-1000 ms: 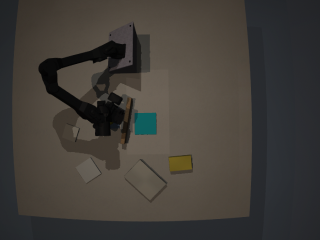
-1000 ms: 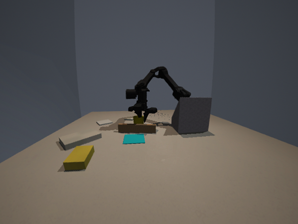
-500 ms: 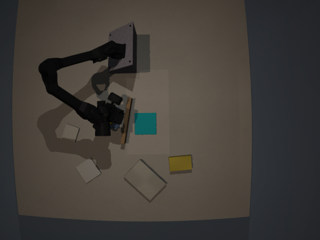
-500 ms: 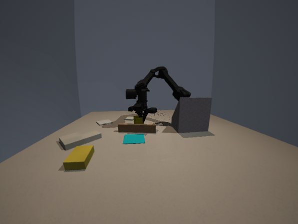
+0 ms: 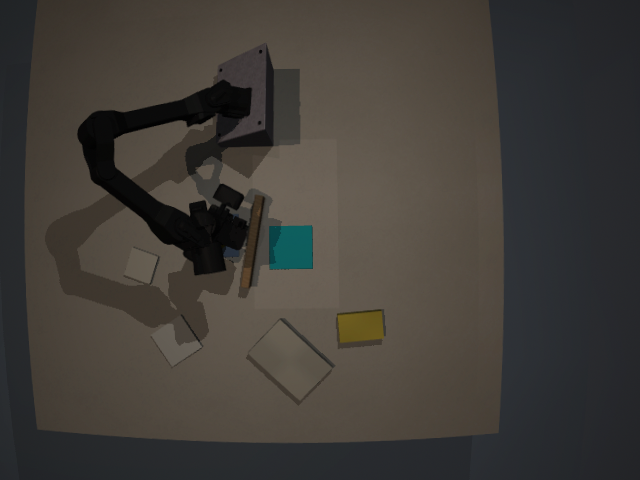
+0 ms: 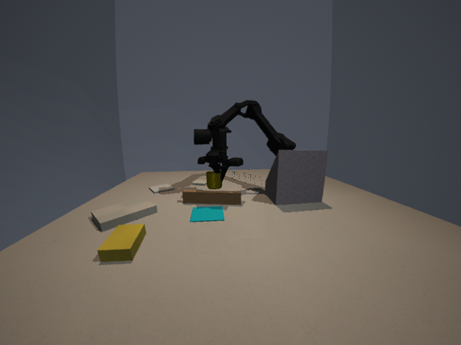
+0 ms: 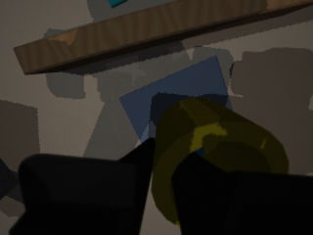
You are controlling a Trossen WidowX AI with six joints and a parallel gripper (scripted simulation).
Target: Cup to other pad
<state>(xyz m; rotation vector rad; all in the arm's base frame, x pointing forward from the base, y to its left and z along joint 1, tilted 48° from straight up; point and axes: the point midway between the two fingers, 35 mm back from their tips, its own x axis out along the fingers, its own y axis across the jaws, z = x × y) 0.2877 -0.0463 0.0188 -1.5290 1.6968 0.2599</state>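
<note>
My gripper tip is 4 cm short of the teal pad, 17 cm to the right of it and 8 cm above it. From my gripper tip the other things lie so: blue pad: 2 cm ahead, 2 cm to the right, 8 cm below; then yellow cup: 2 cm ahead, 1 cm to the right; then wooden bar: 3 cm ahead, 8 cm to the left, 5 cm below.
</note>
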